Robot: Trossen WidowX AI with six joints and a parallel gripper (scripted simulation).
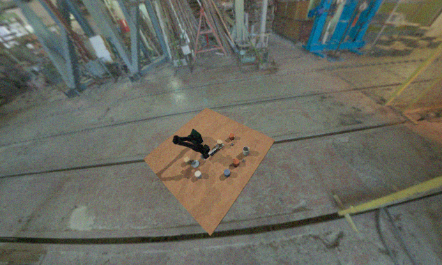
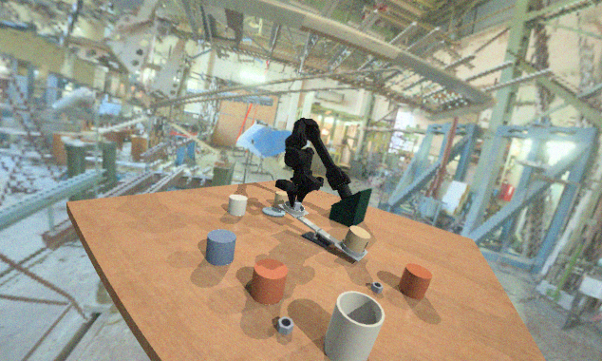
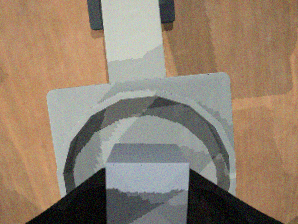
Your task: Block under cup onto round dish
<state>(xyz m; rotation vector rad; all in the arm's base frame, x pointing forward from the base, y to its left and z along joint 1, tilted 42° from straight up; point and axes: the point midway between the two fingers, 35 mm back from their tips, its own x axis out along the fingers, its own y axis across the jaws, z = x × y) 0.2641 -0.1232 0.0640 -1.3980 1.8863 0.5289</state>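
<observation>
The pale blue round dish lies 130 mm to the right of my gripper tip, 80 mm below it and 70 mm behind it. From my gripper tip the other things lie so: white mug: 400 mm ahead, 320 mm to the left, 40 mm below; blue cylinder: 360 mm ahead, 50 mm below, 30 mm to the right.
</observation>
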